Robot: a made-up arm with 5 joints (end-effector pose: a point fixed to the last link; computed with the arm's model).
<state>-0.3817 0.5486 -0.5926 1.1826 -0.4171</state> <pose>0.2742 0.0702 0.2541 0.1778 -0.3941 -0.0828</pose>
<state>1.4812 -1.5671 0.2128 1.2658 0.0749</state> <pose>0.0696 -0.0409 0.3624 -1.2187 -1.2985 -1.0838</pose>
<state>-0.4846 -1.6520 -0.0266 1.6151 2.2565</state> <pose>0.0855 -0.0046 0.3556 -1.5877 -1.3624 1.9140</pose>
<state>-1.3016 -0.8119 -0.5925 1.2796 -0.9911</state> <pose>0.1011 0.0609 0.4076 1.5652 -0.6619 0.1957</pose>
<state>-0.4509 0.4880 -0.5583 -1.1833 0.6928</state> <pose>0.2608 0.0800 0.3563 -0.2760 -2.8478 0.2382</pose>
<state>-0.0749 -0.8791 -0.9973 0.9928 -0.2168</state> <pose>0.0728 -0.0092 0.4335 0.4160 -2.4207 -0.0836</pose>
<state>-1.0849 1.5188 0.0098 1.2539 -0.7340</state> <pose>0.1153 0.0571 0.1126 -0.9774 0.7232 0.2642</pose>
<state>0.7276 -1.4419 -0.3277 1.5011 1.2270</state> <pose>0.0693 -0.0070 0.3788 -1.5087 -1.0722 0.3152</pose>
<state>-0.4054 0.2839 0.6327 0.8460 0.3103</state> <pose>0.1972 0.0427 0.1773 -0.0140 0.1949 0.6649</pose>
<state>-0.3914 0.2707 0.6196 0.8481 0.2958</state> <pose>0.2000 0.0419 0.1792 -0.0123 0.1700 0.6370</pose>
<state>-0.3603 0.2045 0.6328 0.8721 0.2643</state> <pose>0.2024 0.0384 0.1847 -0.0102 0.1402 0.5750</pose>
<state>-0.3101 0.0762 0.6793 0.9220 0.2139</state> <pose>0.2029 0.0315 0.1938 -0.0078 0.1074 0.4749</pose>
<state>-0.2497 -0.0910 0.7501 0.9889 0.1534</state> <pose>0.2006 0.0228 0.2039 -0.0056 0.0774 0.3542</pose>
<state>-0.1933 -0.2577 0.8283 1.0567 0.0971</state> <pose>0.1959 0.0145 0.2120 -0.0041 0.0565 0.2417</pose>
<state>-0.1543 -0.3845 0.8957 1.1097 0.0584</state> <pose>0.1906 0.0089 0.2165 -0.0036 0.0500 0.1640</pose>
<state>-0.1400 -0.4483 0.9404 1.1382 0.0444</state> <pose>0.1866 0.0066 0.2174 -0.0043 0.0594 0.1357</pose>
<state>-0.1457 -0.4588 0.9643 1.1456 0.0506</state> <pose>0.1842 0.0069 0.2161 -0.0058 0.0802 0.1475</pose>
